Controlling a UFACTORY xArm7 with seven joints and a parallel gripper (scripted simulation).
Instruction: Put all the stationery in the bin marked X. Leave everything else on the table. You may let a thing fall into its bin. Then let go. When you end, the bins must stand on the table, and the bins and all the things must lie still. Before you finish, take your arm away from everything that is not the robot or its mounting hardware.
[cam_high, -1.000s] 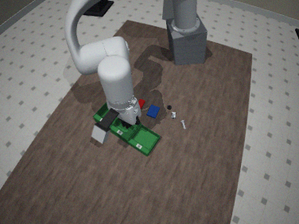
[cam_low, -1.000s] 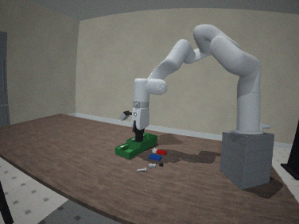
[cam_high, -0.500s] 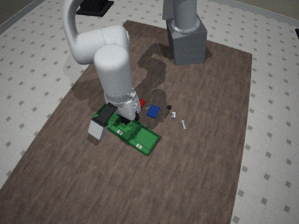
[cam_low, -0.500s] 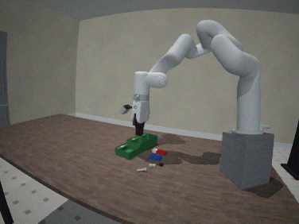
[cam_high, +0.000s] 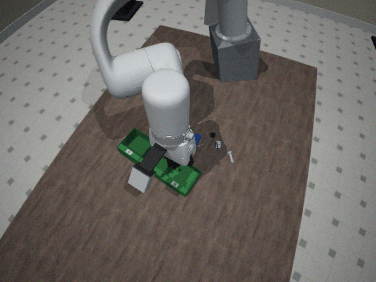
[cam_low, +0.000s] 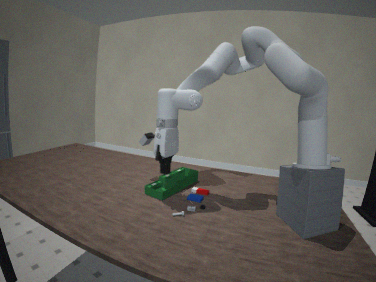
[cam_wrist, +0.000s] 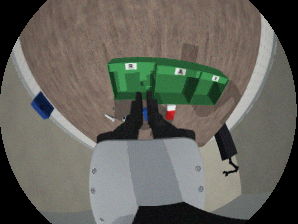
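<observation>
Now: the red block 13 cm behind my hand, 9 cm below it and 4 cm to the right of it. Also, from my hand: white-grey piece 12 cm behind, 11 cm to the left, 9 cm below; then blue block 12 cm behind, 9 cm below, 2 cm to the left; then green three-compartment bin 7 cm below, 6 cm to the right, 2 cm behind.
</observation>
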